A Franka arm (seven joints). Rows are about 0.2 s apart.
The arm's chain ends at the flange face. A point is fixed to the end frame.
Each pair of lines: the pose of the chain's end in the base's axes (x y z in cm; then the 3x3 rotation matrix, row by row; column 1 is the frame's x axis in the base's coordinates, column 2 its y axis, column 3 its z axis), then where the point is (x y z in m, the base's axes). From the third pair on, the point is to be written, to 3 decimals.
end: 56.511 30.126 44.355; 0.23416 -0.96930 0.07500; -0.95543 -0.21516 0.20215; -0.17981 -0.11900 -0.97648
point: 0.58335 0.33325 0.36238
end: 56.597 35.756 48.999; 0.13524 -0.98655 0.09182; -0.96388 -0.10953 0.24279; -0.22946 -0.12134 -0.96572
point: 0.58708 0.39162 0.41037
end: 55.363 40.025 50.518; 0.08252 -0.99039 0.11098; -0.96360 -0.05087 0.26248; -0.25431 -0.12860 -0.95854
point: 0.577 0.435 0.427
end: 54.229 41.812 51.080; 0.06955 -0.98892 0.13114; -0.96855 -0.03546 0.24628; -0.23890 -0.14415 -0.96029
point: 0.568 0.451 0.432
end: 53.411 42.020 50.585; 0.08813 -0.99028 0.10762; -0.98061 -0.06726 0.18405; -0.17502 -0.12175 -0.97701
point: 0.557 0.449 0.425
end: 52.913 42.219 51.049; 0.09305 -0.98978 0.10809; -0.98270 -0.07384 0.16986; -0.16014 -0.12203 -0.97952
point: 0.552 0.450 0.429
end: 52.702 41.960 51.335; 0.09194 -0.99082 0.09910; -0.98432 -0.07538 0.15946; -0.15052 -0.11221 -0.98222
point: 0.549 0.446 0.431
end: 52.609 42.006 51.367; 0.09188 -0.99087 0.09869; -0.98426 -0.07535 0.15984; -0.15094 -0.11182 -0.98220
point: 0.548 0.447 0.432
